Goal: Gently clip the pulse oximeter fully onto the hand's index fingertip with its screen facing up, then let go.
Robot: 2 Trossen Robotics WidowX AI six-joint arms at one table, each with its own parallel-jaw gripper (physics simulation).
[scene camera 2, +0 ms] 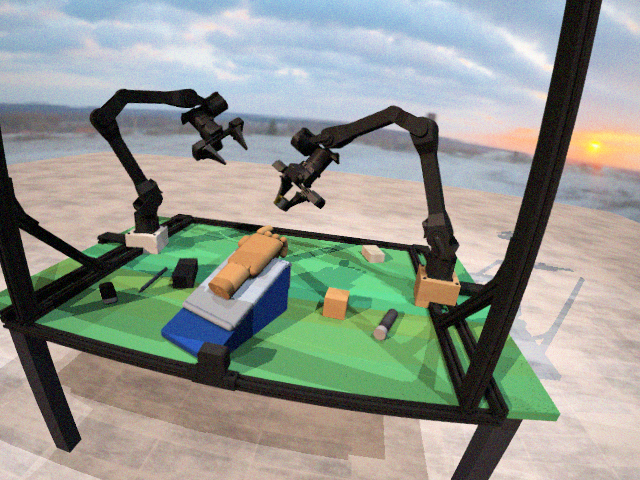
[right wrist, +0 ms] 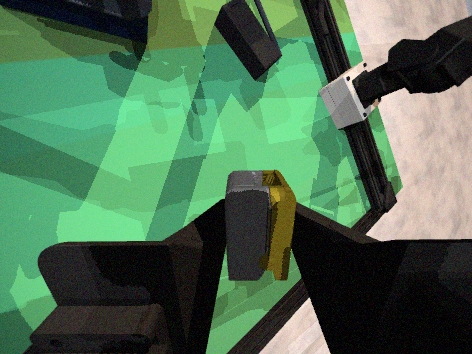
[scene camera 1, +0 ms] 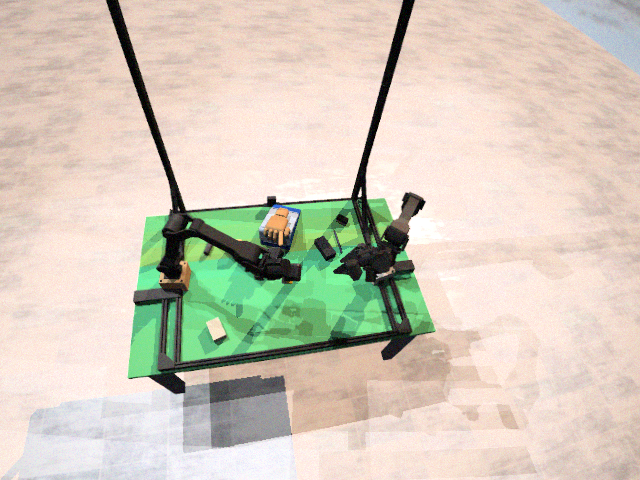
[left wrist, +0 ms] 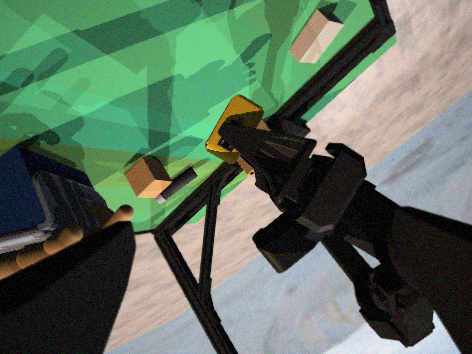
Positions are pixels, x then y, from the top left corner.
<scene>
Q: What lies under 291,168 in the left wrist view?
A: The right gripper.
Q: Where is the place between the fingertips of the left gripper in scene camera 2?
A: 236,156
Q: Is the left gripper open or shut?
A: Open.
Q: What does the left gripper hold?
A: Nothing.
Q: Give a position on a black box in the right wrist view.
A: At 244,34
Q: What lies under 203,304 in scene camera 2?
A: A blue and grey wedge.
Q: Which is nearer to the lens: the yellow pulse oximeter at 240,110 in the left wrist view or the pale block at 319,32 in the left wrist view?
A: The yellow pulse oximeter.
</scene>
